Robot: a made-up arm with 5 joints.
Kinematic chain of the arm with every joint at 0, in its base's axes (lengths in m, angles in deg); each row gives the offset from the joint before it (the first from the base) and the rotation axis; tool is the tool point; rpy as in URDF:
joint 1: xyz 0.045 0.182 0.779 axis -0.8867 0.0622 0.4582
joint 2: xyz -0.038 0.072 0 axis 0.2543 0.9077 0.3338
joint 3: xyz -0.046 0 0.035 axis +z
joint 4: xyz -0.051 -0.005 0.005 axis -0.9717 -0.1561 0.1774
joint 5: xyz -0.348 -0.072 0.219 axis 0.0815 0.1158 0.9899
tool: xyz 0.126 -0.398 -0.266 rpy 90 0 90
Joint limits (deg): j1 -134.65..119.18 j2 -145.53..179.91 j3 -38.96..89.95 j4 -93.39..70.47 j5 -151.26..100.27
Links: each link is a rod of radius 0.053 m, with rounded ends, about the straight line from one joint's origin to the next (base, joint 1, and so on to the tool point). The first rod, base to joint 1, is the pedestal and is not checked.
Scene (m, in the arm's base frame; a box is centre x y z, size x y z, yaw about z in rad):
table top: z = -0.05
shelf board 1: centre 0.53 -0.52 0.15 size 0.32 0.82 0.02 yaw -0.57
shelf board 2: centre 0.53 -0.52 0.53 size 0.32 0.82 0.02 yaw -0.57
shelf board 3: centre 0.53 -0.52 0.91 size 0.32 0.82 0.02 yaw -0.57
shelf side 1: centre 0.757 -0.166 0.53 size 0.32 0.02 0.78 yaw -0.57
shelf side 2: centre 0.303 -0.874 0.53 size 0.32 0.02 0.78 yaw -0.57
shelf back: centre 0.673 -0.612 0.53 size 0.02 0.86 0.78 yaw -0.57
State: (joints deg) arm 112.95 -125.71 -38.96 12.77 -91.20
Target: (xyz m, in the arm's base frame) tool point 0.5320 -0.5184 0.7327
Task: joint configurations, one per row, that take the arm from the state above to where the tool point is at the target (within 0.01 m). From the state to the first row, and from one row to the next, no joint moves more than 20 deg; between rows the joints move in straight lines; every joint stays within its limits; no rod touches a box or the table.
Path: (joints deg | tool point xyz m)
1: 96.48 -129.67 -38.96 11.34 -75.50 | 0.6099 -0.2655 0.3350
2: 80.01 -133.64 -38.96 9.91 -59.81 | 0.5744 -0.2350 0.3266
3: 63.55 -137.60 -38.96 8.49 -44.11 | 0.5229 -0.2051 0.3303
4: 47.08 -141.57 -38.96 7.06 -28.41 | 0.4557 -0.1722 0.3420
5: 30.61 -145.53 -38.96 5.63 -12.71 | 0.3758 -0.1308 0.3603
6: 50.03 -137.15 -37.53 6.79 -9.70 | 0.3271 -0.2317 0.4278
7: 69.44 -128.77 -36.10 7.94 -6.69 | 0.2973 -0.3198 0.5562
8: 88.86 -120.38 -34.66 9.09 -3.68 | 0.2864 -0.3610 0.7327
9: 94.97 -118.76 -32.08 10.73 -21.00 | 0.3473 -0.4316 0.7328
10: 101.08 -117.13 -29.49 12.37 -38.33 | 0.4105 -0.4824 0.7329
11: 107.18 -115.51 -26.90 14.01 -55.65 | 0.4731 -0.5116 0.7329
12: 113.29 -113.88 -24.32 15.65 -72.98 | 0.5320 -0.5184 0.7326

